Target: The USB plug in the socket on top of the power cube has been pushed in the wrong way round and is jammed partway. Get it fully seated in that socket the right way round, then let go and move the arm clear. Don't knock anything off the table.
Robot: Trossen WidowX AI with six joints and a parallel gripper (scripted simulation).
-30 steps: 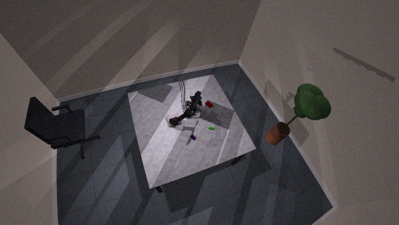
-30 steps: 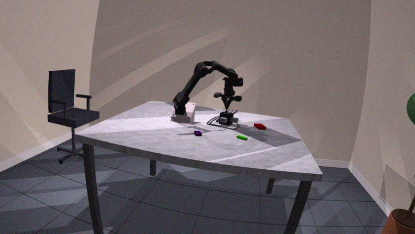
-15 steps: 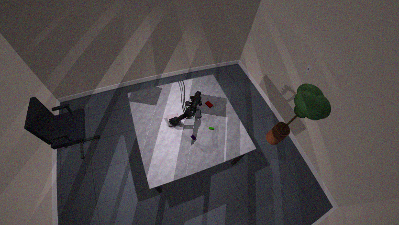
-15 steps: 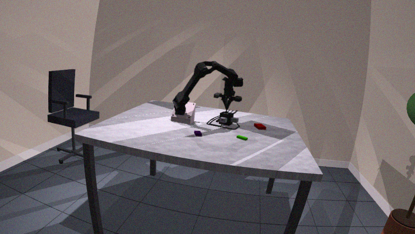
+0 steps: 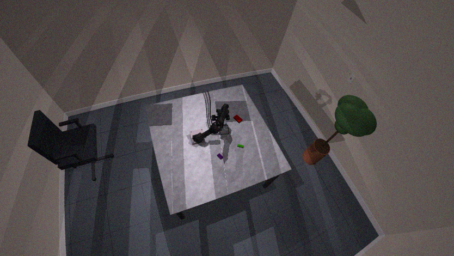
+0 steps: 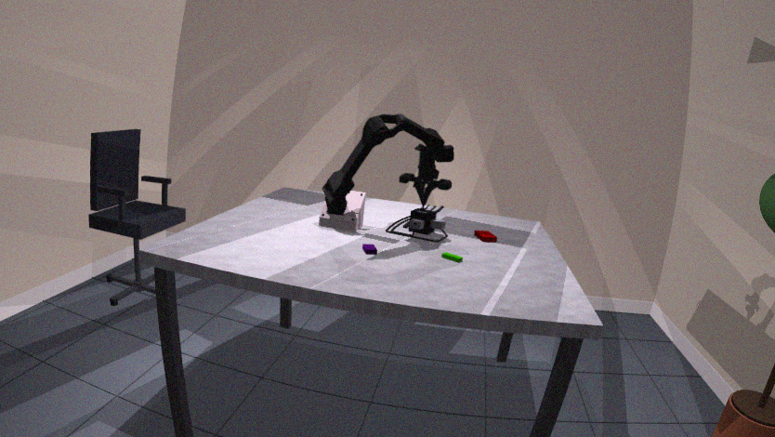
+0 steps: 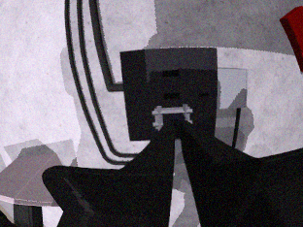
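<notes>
Now: gripper tip 2 cm above the grey USB plug. Also, from my gripper tip: green block 30 cm to the right, 14 cm ahead, 10 cm below; red block 25 cm ahead, 10 cm below, 4 cm to the left; USB socket 4 cm below.
</notes>
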